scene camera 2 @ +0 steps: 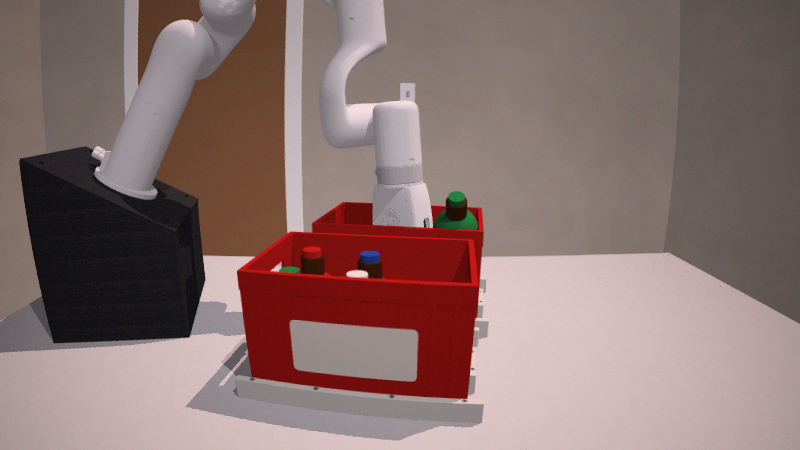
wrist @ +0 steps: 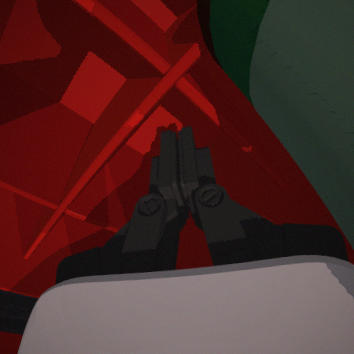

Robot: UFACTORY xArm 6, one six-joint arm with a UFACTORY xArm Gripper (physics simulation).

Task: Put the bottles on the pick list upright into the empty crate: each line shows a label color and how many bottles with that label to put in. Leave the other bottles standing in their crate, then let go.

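Seen in the pictures: gripper, fingertip midpoint: (wrist: 181,148); arm's base, origin of the base link: (scene camera 2: 125,184).
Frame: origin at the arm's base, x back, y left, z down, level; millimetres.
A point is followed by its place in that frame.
Observation:
The near red crate (scene camera 2: 358,296) @[x -438, y -273, z 88 mm] holds bottles whose red cap (scene camera 2: 312,251) @[x -369, y -130, z 81 mm], blue cap (scene camera 2: 369,257) @[x -449, y -150, z 83 mm], green cap (scene camera 2: 289,270) @[x -351, y -210, z 81 mm] and white cap (scene camera 2: 356,274) @[x -434, y -222, z 81 mm] show over its rim; their labels are hidden. Behind it, a green bottle (scene camera 2: 455,219) @[x -580, y -48, z 54 mm] with a brown neck and green cap stands at the right of the far red crate (scene camera 2: 330,214) @[x -376, y 64, z 71 mm]. In the wrist view, the large green and grey-green surface (wrist: 305,105) at the right appears to be this bottle. My gripper (wrist: 181,148) @[x -511, y 11, z 178 mm] is shut and empty, pointing down into the far crate, beside the bottle. Its fingers are hidden in the scene view.
Thin red divider walls (wrist: 120,140) @[x -519, y 47, z 150 mm] cross inside the far crate in the wrist view. White rails (scene camera 2: 358,398) @[x -435, y -284, z 218 mm] run along the crates' bases on the table (scene camera 2: 615,358) @[x -826, y -187, z 244 mm]. The black pedestal (scene camera 2: 117,268) @[x -41, y -123, z 116 mm] of the arm stands at the left. No pick list text is readable.

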